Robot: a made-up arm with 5 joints.
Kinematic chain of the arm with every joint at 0, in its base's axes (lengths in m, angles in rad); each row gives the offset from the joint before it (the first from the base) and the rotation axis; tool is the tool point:
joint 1: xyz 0 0 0.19 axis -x
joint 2: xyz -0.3 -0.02 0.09 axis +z
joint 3: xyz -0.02 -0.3 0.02 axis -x
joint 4: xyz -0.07 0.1 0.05 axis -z
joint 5: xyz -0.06 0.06 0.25 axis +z
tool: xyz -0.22 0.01 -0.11
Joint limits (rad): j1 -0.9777..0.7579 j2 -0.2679..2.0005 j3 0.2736..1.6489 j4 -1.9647..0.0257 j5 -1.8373..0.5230
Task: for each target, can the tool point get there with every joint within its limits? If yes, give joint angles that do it. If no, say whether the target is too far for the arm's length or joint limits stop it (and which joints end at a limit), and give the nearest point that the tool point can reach.
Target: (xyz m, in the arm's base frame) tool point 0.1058 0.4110 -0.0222
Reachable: no: joint limits stop it (at a limit: joint 1, joint 2, joint 3, joint 4) | nearest point -0.1209 0.1941 -0.0303 | short by 0.314 m
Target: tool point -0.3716 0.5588 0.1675
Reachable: no: joint limits stop it (at a limit: joint 1, joint 2, joint 3, joint 4) | nearest point -0.4295 0.2309 0.2331 | short by 0.339 m
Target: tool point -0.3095 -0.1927 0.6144
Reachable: yes | joints 0.4944 1.0288 1.1138 -1.0683 -0.1069
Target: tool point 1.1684 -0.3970 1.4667
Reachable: no: too far | nearest point 0.1232 -0.1220 0.5825 | short by 1.396 m
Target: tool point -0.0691 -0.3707 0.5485
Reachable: yes | joints 0.0288 1.2406 0.5108 -1.5806 -0.5253
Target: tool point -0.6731 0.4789 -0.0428
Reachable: no: joint limits stop it (at a limit: joint 1, joint 2, joint 4) | nearest point -0.5754 0.1687 -0.0208 | short by 0.326 m
